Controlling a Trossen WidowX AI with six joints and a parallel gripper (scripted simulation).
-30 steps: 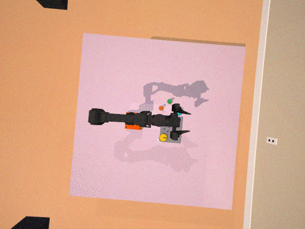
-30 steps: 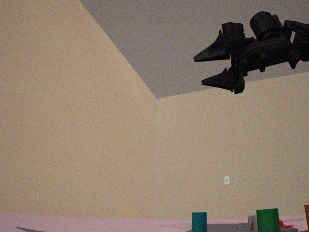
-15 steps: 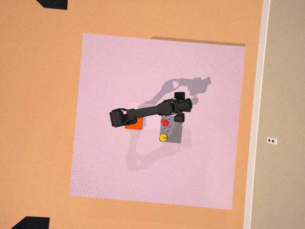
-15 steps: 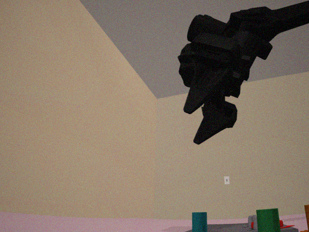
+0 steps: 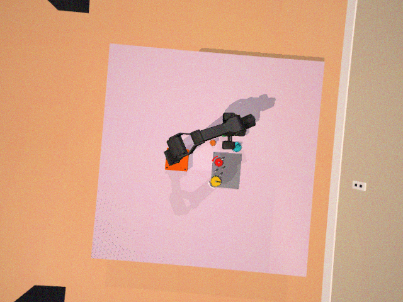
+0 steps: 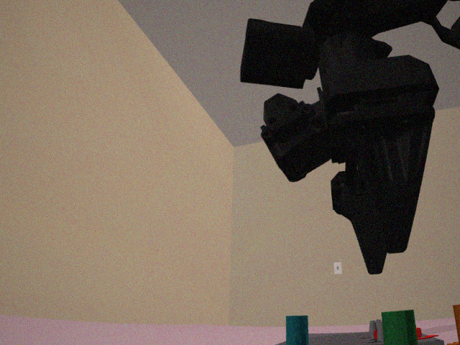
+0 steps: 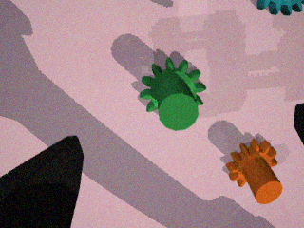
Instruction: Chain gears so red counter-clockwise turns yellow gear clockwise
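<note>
My gripper tip is now 50 mm above the green gear and 10 mm past it. The rest, counted from my gripper tip: red gear (170 mm to the right, 50 mm below, 20 mm behind); then orange gear (70 mm behind, 60 mm to the right, 50 mm below); then teal gear (80 mm ahead, 70 mm to the right, 50 mm below).
</note>
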